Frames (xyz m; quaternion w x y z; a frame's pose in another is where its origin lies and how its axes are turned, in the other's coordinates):
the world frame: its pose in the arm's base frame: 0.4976 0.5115 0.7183 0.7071 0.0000 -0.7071 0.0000
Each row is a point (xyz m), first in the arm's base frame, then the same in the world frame.
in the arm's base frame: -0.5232 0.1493 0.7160
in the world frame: -0.0023 -0.3622 1.0208
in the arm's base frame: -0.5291 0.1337 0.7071
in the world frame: -0.0112 -0.3778 1.0267
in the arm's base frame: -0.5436 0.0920 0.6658
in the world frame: -0.0525 -0.4195 1.0412
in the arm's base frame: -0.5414 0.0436 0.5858
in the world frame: -0.1325 -0.4679 1.0390
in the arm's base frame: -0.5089 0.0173 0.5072
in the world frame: -0.2111 -0.4942 1.0065
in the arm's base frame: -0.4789 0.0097 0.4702
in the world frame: -0.2481 -0.5018 0.9765
